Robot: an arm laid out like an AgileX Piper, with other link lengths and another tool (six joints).
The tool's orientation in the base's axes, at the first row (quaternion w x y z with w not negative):
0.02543, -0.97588, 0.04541, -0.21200
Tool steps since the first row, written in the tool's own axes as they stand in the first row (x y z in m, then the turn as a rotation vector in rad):
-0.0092, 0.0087, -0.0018, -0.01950, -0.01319, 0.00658
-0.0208, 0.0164, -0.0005, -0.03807, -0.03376, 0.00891
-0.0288, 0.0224, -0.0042, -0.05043, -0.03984, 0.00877
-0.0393, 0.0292, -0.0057, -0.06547, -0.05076, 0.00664
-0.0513, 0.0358, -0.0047, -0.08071, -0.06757, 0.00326
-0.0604, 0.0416, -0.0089, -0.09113, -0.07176, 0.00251
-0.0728, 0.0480, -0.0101, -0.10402, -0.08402, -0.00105
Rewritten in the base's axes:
-0.0098, -0.0078, -0.0027, -0.01390, 0.01526, -0.01309
-0.0203, -0.0143, -0.0092, -0.02816, 0.03763, -0.02144
-0.0296, -0.0195, -0.0096, -0.03894, 0.04490, -0.02598
-0.0403, -0.0253, -0.0130, -0.05260, 0.05720, -0.02948
-0.0512, -0.0306, -0.0193, -0.06651, 0.07533, -0.03152
-0.0617, -0.0356, -0.0196, -0.07593, 0.08051, -0.03483
-0.0739, -0.0408, -0.0241, -0.08814, 0.09387, -0.03606

